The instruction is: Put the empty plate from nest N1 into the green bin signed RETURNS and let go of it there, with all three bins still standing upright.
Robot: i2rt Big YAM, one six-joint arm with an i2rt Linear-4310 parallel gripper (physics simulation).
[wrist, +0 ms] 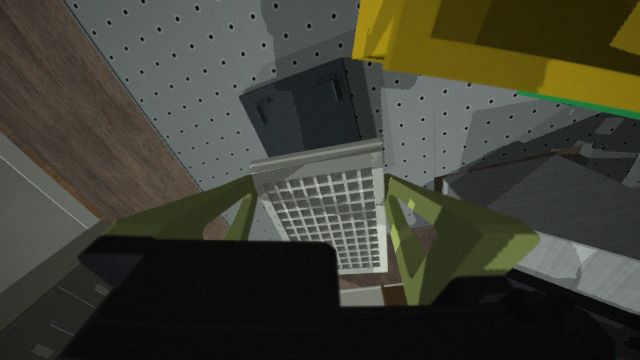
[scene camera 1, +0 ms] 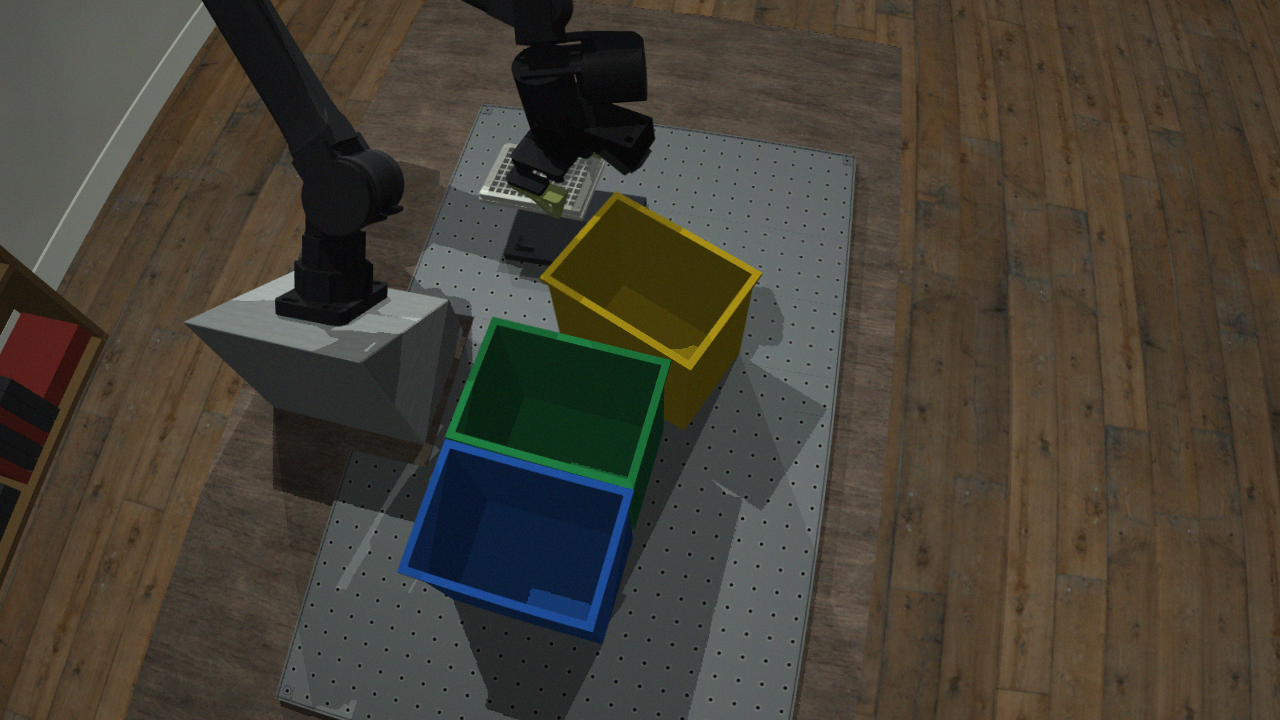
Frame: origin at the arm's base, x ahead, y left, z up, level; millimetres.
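Seen in the pictures: gripper, fingertip midpoint: (wrist: 320,180) (scene camera 1: 575,187); arm's base, link origin: (wrist: 549,307) (scene camera 1: 333,304).
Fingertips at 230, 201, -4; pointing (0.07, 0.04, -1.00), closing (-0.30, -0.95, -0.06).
Offsets run from my fingertips to a thing's top centre, as dx, dy, dz. Level surfaces: height alone.
The white gridded plate {-41, +4, +12} (scene camera 1: 584,198) (wrist: 327,210) is held above the dark nest {-15, +22, -108} (scene camera 1: 529,243) (wrist: 305,112), apart from it. My gripper (wrist: 320,180) is shut on the plate, with one green finger at each long side. In the scene view the arm hides part of the plate and most of the fingers. The green bin {+58, -282, +57} (scene camera 1: 572,461) (wrist: 580,104) stands upright between the yellow bin and the blue bin; no sign shows on it in these views. The green bin's inside shows no plate.
The yellow bin {+116, -135, +57} (scene camera 1: 651,342) (wrist: 450,65) stands upright close beside the nest, between it and the green bin. The blue bin {+50, -412, +57} (scene camera 1: 510,607) stands upright against the green bin's near side. The grey robot pedestal (scene camera 1: 331,385) stands left of the bins on the perforated board {dz -122} (scene camera 1: 787,223).
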